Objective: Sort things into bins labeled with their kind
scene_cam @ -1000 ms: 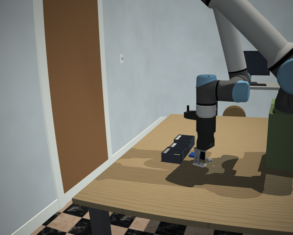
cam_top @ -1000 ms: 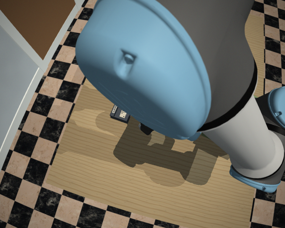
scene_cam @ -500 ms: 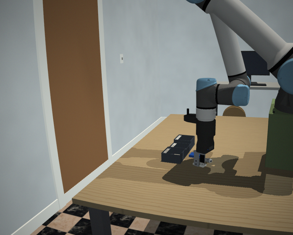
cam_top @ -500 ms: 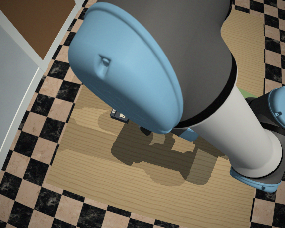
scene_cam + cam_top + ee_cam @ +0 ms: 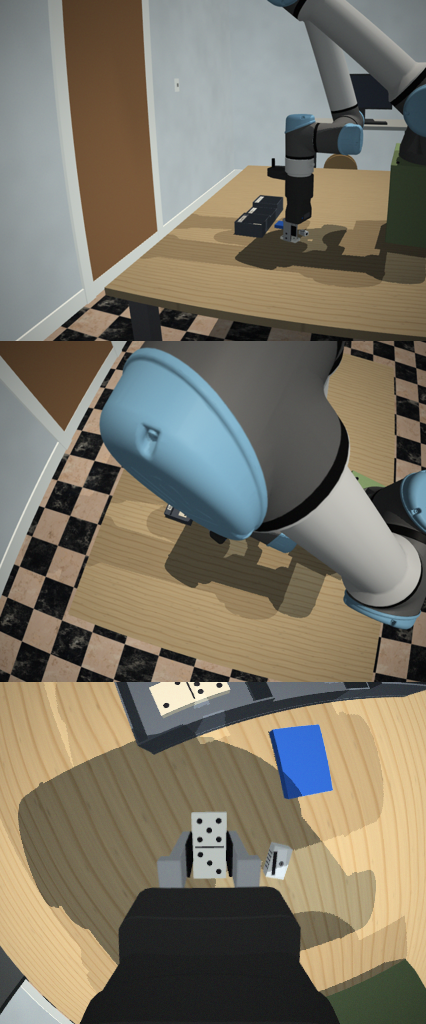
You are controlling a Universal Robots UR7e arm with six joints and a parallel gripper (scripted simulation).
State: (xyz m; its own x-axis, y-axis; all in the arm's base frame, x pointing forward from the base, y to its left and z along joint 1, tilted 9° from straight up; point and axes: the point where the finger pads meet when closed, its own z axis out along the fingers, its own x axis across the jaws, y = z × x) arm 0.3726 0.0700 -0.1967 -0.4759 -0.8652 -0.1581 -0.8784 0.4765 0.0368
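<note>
The grey metal piece is 4 cm to the right of my hand, 4 cm behind it and 1 cm below it. From my hand the other things lie so: dark three-part bin (13 cm to the right, 10 cm ahead); blue flat block (9 cm to the right, 2 cm ahead, 1 cm below); green battery (21 cm to the right, 7 cm ahead, 1 cm below).
</note>
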